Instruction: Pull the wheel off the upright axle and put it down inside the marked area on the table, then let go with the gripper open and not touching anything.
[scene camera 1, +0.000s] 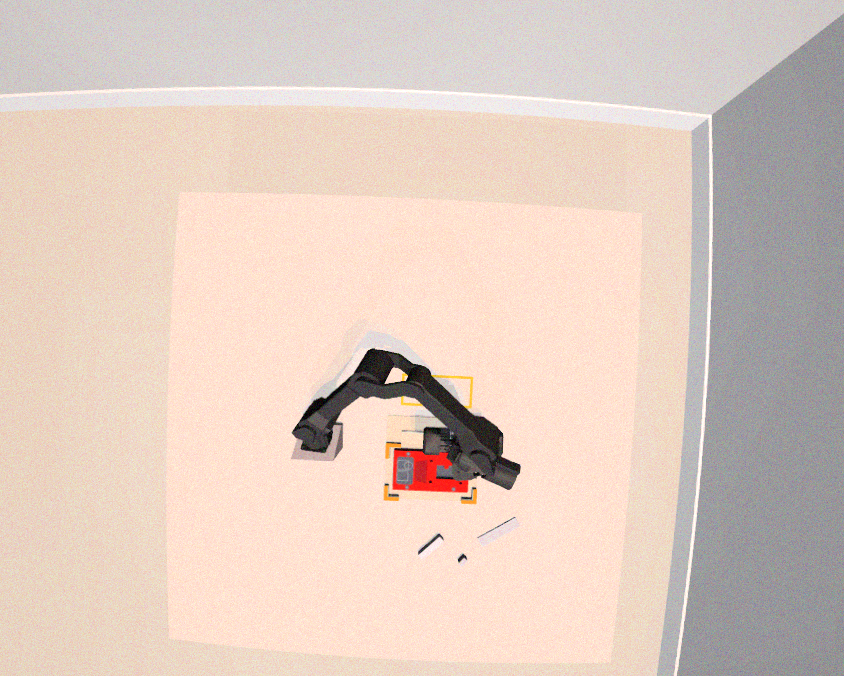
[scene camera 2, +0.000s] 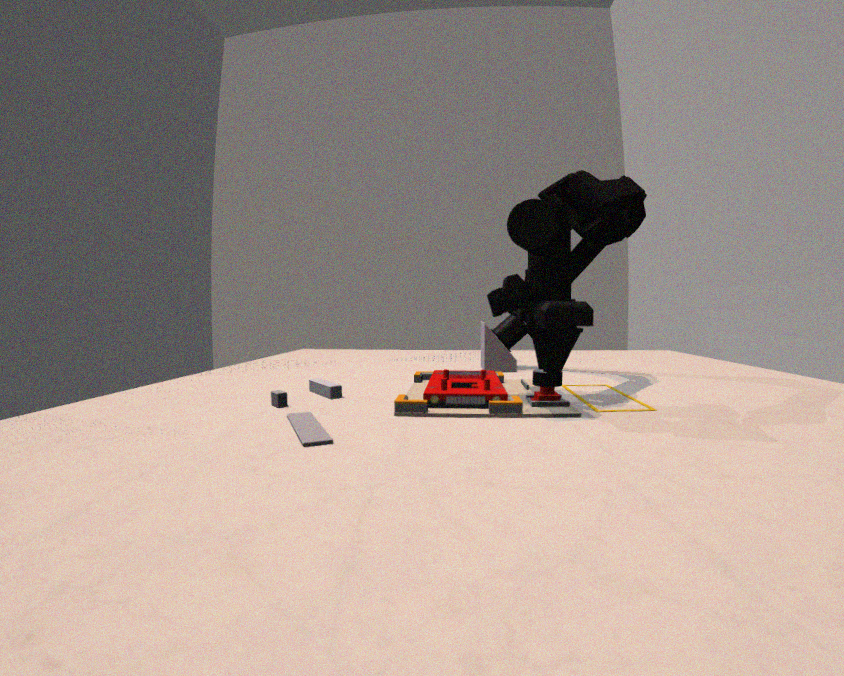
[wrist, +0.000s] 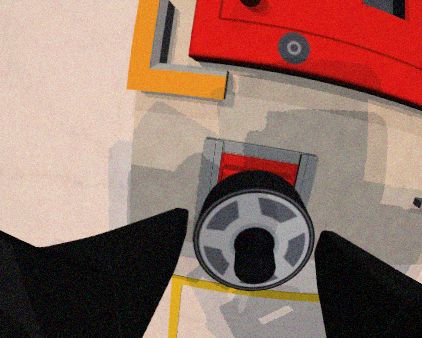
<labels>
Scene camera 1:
gripper: 458, 432
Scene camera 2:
gripper: 547, 378
red plate: 447, 388
flat strip: 310, 432
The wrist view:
gripper: 254, 233
red plate: 368, 53
wheel: 250, 199
</labels>
